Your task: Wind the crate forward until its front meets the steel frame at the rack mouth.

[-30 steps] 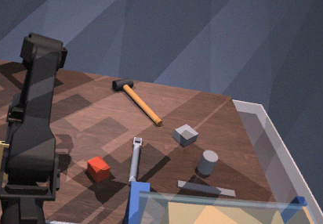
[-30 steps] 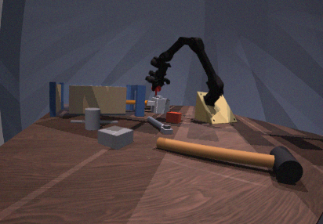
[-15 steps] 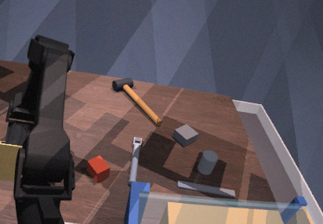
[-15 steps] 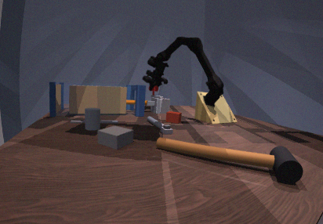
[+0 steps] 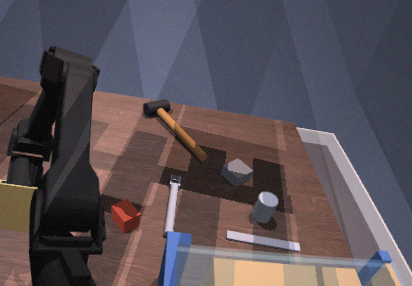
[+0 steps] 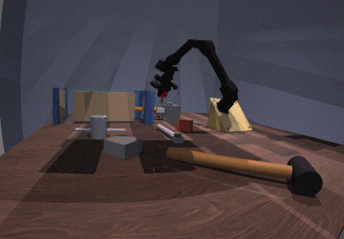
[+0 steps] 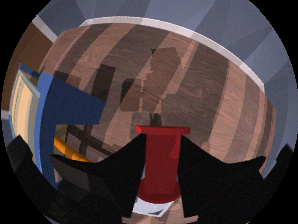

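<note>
My gripper tip is now 5 cm to the right of the winch handle, 3 cm above it and 2 cm past it. Also, from my gripper tip: flat grey bar (42 cm to the left, 34 cm ahead, 13 cm below); then grey winch (10 cm to the left, 10 cm below, 6 cm behind); then red grip (2 cm to the left, 1 cm behind).
</note>
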